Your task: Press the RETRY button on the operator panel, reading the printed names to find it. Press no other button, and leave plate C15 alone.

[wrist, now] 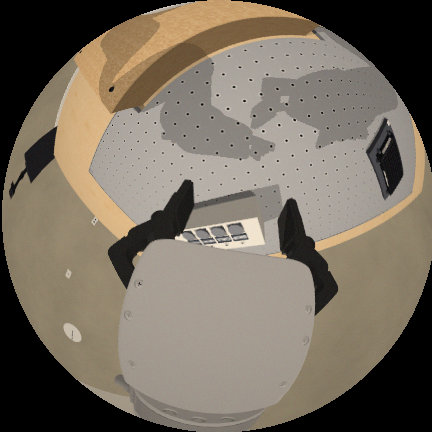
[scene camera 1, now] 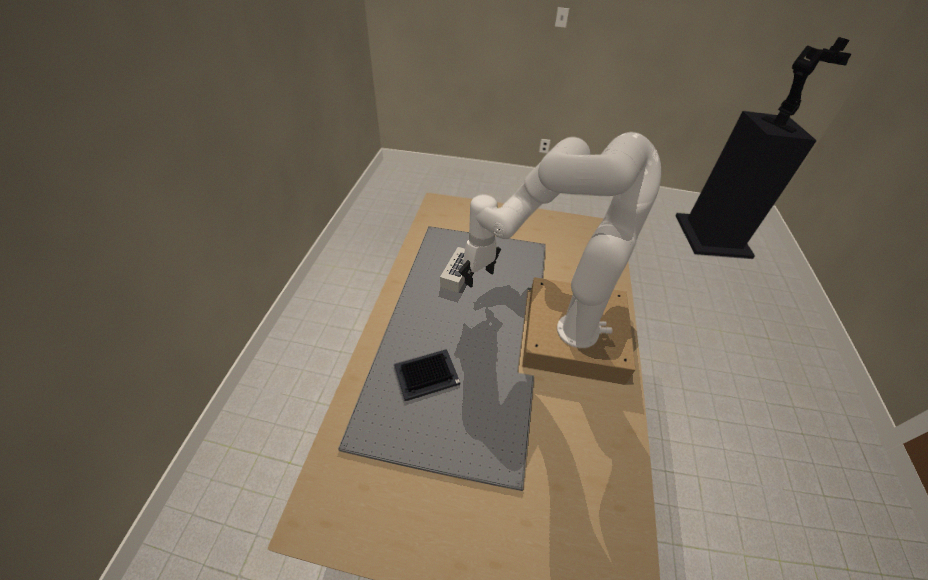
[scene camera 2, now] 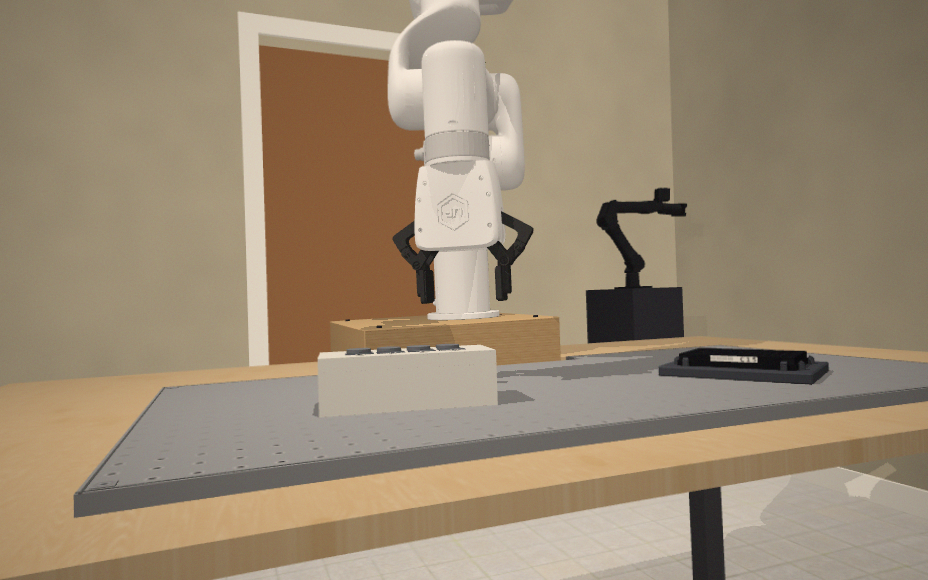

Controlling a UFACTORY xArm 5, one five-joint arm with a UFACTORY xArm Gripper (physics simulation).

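Where they show: gripper, fingertip midpoint: (wrist: pixel 238 199) (scene camera 1: pixel 479 278) (scene camera 2: pixel 464 302); arm's base, link origin: (scene camera 1: pixel 577 331) (scene camera 2: pixel 463 317).
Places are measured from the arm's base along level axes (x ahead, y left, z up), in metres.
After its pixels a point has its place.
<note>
The operator panel (scene camera 1: pixel 450 279) {x 0.399, y -0.198, z -0.017 m} (scene camera 2: pixel 407 383) {x 0.410, y -0.288, z -0.042 m} (wrist: pixel 255 232) {x 0.400, y -0.204, z -0.015 m} is a cream box with a row of several dark round buttons (scene camera 2: pixel 448 348) {x 0.397, y -0.237, z -0.014 m} (wrist: pixel 236 229) {x 0.375, y -0.224, z -0.012 m} on top. The printed names are too small and slanted to read, so I cannot tell which is RETRY; part of the row's far left end is hidden by my gripper in the wrist view. My gripper (scene camera 1: pixel 479 276) {x 0.304, y -0.166, z 0.030 m} (scene camera 2: pixel 464 299) {x 0.304, y -0.166, z 0.030 m} (wrist: pixel 238 199) {x 0.304, y -0.166, z 0.030 m} is open and empty, pointing down, above the panel's level and close to it. Plate C15 (scene camera 1: pixel 427 371) {x 0.438, y 0.144, z -0.044 m} (scene camera 2: pixel 759 358) {x 0.483, y 0.115, z -0.045 m} (wrist: pixel 392 160) {x 0.423, y 0.135, z -0.042 m} is black and lies in a dark holder, well apart from the gripper.
The grey perforated board (scene camera 1: pixel 383 424) {x 0.539, y 0.301, z -0.068 m} (scene camera 2: pixel 225 424) {x 0.361, y -0.439, z -0.068 m} (wrist: pixel 240 172) {x 0.321, y -0.182, z -0.068 m} bears the panel and the plate's holder, on a wooden table (scene camera 1: pixel 410 519) {x 0.437, y 0.524, z -0.081 m} (scene camera 2: pixel 547 451) {x 0.560, y -0.241, z -0.081 m}. My arm's wooden base block (scene camera 1: pixel 578 369) {x 0.001, y 0.108, z -0.042 m} (scene camera 2: pixel 472 341) {x 0.140, y -0.063, z -0.031 m} stands beside the board. A black pedestal (scene camera 1: pixel 749 184) (scene camera 2: pixel 633 314) with a small black arm stands off the table.
</note>
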